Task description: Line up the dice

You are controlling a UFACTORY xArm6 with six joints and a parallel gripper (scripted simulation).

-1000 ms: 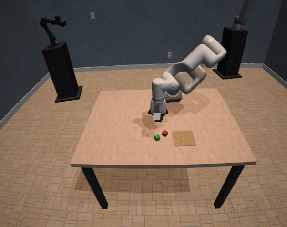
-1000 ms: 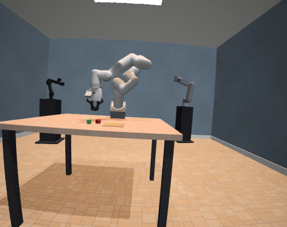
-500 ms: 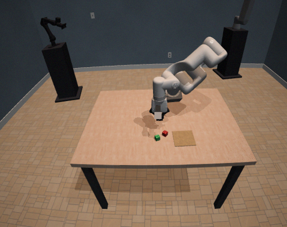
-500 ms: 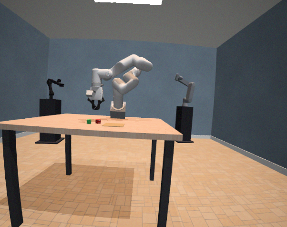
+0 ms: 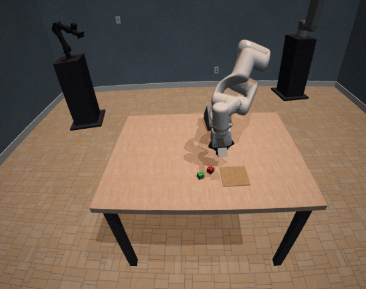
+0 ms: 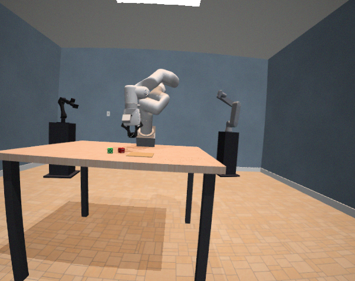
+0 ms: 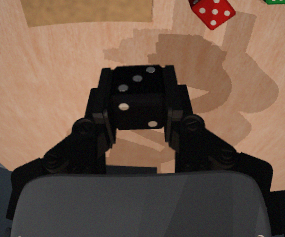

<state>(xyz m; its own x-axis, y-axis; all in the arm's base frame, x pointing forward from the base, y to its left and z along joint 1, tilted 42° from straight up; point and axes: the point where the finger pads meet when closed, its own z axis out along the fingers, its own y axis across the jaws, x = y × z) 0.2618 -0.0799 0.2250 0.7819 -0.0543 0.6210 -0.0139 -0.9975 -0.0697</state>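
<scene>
My hand is 8 cm short of the tan mat, 6 cm to the right of it and 11 cm above it. Also, from my hand: black die (1 cm below); then green die (5 cm ahead, 12 cm to the right, 10 cm below); then red die (2 cm ahead, 6 cm to the right, 10 cm below).
</scene>
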